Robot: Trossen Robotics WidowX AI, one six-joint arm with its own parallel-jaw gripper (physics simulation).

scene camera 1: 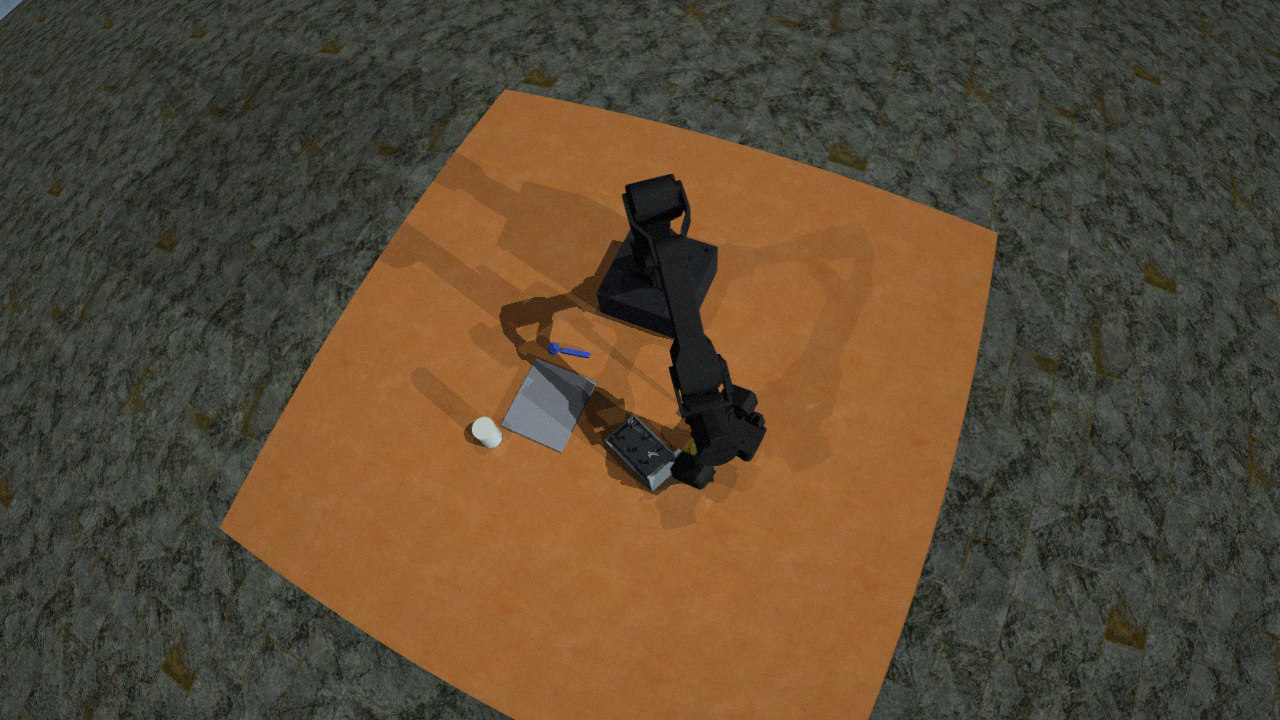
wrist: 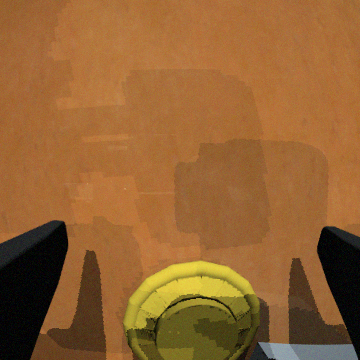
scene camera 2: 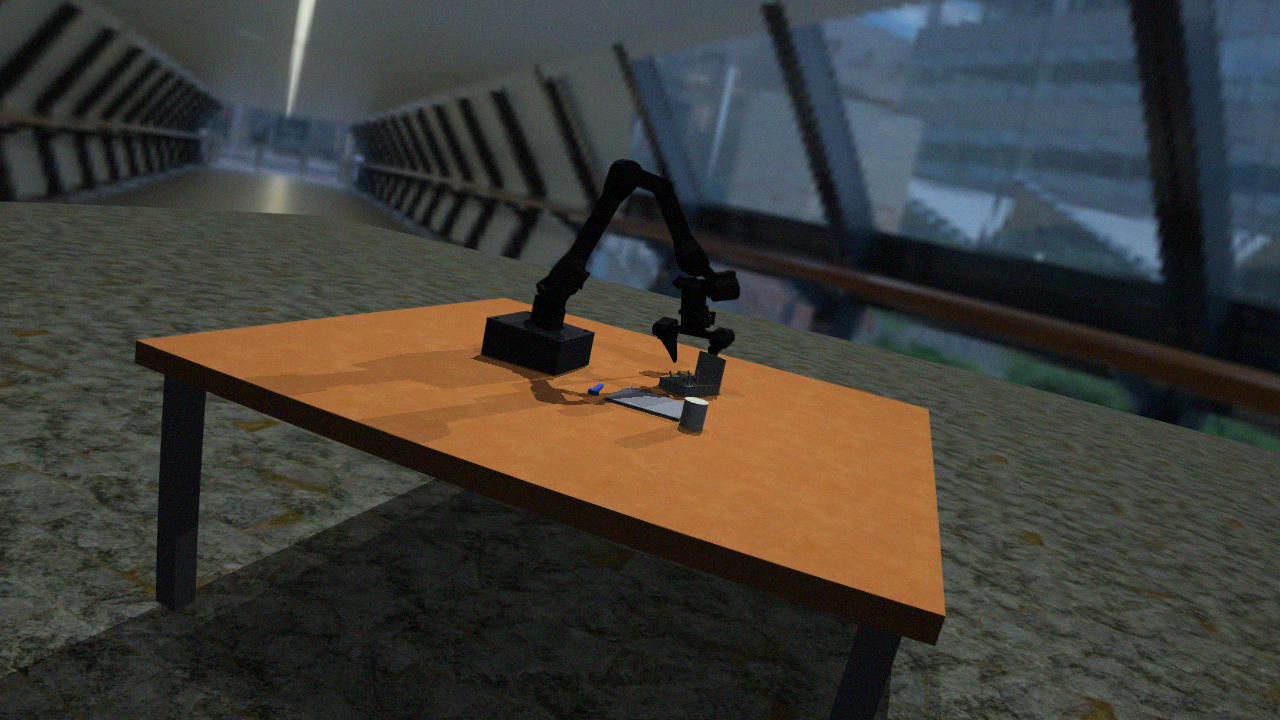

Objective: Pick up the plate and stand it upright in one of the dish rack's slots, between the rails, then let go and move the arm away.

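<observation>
The yellow round plate (wrist: pixel 197 285) lies on the table near the bottom of the wrist view. A small part of the plate (scene camera 1: pixel 689 445) shows beside the arm in scene camera 1. The grey dish rack (scene camera 1: pixel 663 472) (scene camera 2: pixel 709 371) stands close beside the plate, with a tall panel at one end; a pale edge of the rack (wrist: pixel 312 351) shows at the lower right of the wrist view. My gripper (scene camera 2: pixel 695 356) (wrist: pixel 197 239) is open and empty above the table, pointing down. In the wrist view its fingers are spread to either side of the plate. The arm hides most of the plate in scene camera 1.
A flat grey slab (scene camera 1: pixel 547 407) (scene camera 2: pixel 646 404) lies beside the rack. A white cylinder (scene camera 1: pixel 486 432) (scene camera 2: pixel 692 414) stands at the slab's far side from the rack. A small blue handled object (scene camera 1: pixel 572 351) (scene camera 2: pixel 595 389) lies between the slab and the arm's black base (scene camera 1: pixel 635 305) (scene camera 2: pixel 537 344).
</observation>
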